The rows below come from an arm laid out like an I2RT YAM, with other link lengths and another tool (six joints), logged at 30 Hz.
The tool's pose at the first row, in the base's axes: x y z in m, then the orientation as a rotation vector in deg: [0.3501, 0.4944, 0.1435, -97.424, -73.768, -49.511]
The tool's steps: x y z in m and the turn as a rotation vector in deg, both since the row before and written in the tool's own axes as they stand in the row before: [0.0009, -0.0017, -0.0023, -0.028, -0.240, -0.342]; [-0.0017, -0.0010, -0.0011, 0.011, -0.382, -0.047]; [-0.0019, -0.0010, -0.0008, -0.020, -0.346, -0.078]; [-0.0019, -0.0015, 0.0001, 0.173, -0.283, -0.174]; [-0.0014, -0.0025, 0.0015, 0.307, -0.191, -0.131]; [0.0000, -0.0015, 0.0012, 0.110, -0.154, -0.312]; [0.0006, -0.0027, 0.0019, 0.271, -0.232, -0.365]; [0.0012, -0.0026, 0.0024, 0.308, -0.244, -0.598]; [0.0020, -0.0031, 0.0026, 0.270, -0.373, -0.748]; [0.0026, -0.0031, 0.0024, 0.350, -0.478, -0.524]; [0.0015, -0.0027, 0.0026, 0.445, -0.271, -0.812]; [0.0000, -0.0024, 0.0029, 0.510, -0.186, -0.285]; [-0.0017, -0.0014, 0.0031, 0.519, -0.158, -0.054]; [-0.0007, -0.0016, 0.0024, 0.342, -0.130, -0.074]
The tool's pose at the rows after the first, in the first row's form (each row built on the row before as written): [0.3486, 0.4929, 0.1456, -97.423, -74.247, -49.552]; [0.3472, 0.4914, 0.1448, -97.633, -74.549, -49.285]; [0.3457, 0.4900, 0.1437, -97.827, -74.849, -49.086]; [0.3438, 0.4895, 0.1423, -97.781, -75.242, -48.837]; [0.3411, 0.4906, 0.1409, -97.595, -75.562, -48.526]; [0.3397, 0.4919, 0.1406, -97.442, -75.986, -48.502]; [0.3373, 0.4942, 0.1408, -97.184, -76.547, -48.322]; [0.3351, 0.4972, 0.1412, -96.778, -77.345, -48.235]; [0.3325, 0.5007, 0.1423, -96.396, -78.362, -48.167]; [0.3300, 0.5043, 0.1440, -96.139, -79.253, -47.827]; [0.3276, 0.5075, 0.1445, -95.512, -80.293, -47.721]; [0.3252, 0.5102, 0.1435, -95.080, -80.789, -47.324]; [0.3235, 0.5122, 0.1408, -94.756, -81.049, -46.809]; [0.3218, 0.5141, 0.1393, -94.536, -81.273, -46.473]
